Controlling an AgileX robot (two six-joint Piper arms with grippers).
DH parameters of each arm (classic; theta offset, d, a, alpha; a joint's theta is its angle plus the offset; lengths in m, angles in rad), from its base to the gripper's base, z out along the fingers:
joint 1: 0 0.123 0 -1.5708
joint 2: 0.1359 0 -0.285 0
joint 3: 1.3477 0 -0.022 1.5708
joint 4: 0 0.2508 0 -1.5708
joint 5: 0 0 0.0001 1.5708
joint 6: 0 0.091 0 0
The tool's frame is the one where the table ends.
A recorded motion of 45 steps. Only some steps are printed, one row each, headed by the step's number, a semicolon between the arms.
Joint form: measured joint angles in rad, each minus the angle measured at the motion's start. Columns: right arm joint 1, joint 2, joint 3, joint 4, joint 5, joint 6; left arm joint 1, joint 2, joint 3, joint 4, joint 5, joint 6.
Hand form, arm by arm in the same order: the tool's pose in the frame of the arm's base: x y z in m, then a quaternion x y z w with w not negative. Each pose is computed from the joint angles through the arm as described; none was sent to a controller.
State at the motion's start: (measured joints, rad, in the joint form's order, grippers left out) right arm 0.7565 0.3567 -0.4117 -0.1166 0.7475 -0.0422; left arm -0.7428 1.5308 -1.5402 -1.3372 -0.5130 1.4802
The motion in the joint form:
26: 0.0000 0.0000 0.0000 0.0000 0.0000 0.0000; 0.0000 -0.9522 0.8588 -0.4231 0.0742 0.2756
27: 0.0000 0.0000 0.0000 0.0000 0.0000 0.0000; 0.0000 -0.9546 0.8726 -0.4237 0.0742 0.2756
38: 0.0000 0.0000 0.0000 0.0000 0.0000 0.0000; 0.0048 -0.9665 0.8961 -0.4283 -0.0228 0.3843
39: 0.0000 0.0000 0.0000 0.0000 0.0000 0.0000; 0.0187 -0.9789 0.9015 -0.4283 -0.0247 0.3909
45: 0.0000 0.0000 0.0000 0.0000 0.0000 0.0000; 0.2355 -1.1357 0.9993 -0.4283 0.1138 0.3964
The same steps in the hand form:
26: 0.0549 0.0419 0.2637 -0.36173 0.80708 0.11056 0.45338; 0.1060 -0.0459 0.3871 0.08199 0.66865 -0.13842 0.72597
27: 0.0549 0.0419 0.2637 -0.36173 0.80708 0.11056 0.45338; 0.1063 -0.0462 0.3829 0.08406 0.67233 -0.13638 0.72271
38: 0.0549 0.0419 0.2637 -0.36173 0.80708 0.11056 0.45338; 0.1079 -0.0366 0.3742 0.08773 0.68523 -0.06171 0.72039
39: 0.0549 0.0419 0.2637 -0.36173 0.80708 0.11056 0.45338; 0.1063 -0.0331 0.3737 0.08306 0.68378 -0.05504 0.72285
45: 0.0549 0.0419 0.2637 -0.36173 0.80708 0.11056 0.45338; 0.0836 -0.0069 0.3594 0.04874 0.65409 -0.02838 0.75431

